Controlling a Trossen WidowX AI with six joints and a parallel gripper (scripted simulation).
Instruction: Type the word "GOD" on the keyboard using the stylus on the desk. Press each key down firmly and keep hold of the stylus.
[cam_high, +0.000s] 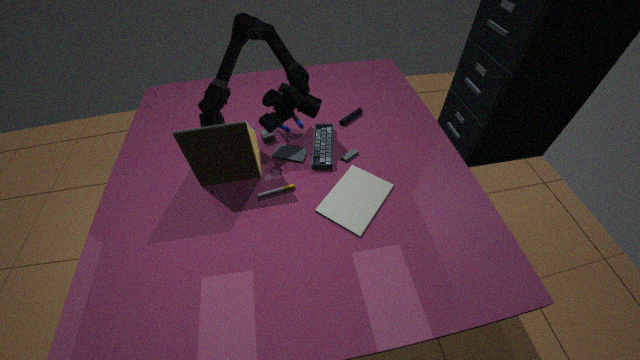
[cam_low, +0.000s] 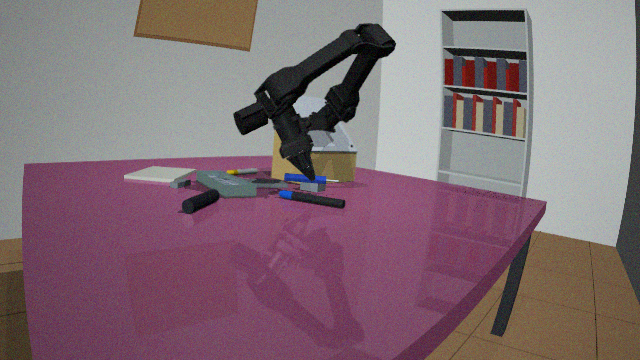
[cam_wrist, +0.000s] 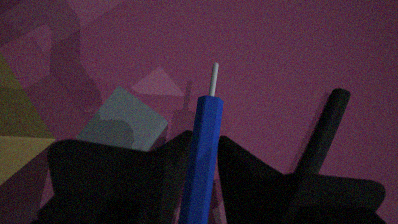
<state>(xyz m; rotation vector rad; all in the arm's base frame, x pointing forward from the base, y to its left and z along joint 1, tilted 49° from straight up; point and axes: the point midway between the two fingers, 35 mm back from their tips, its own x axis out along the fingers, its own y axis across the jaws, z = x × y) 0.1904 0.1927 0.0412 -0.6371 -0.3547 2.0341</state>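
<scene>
The thin grey tip is 30 mm behind my gripper tip and 30 mm to the left of it. The rest, counted from my gripper tip: grey pad (40 mm ahead, 140 mm to the right, 30 mm below); then blue stylus (10 mm behind, 10 mm to the left); then blue-capped black marker (80 mm ahead, 50 mm to the left, 20 mm below).
</scene>
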